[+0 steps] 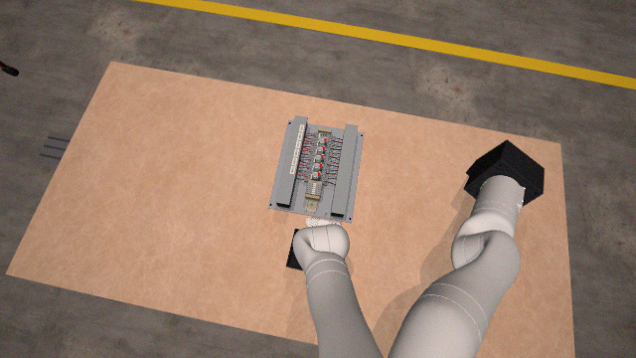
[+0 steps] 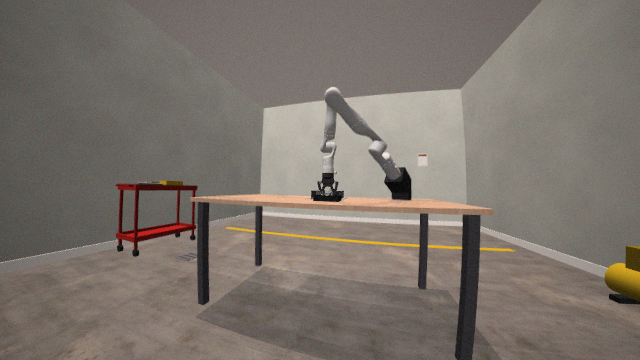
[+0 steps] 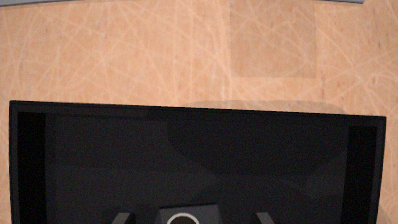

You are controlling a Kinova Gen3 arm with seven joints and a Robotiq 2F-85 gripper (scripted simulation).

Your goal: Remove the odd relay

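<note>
The dark relay lies 10 mm below my hand. Round my hand: grey relay panel 140 mm ahead, 240 mm to the right; then black parts tray 20 mm below.
</note>
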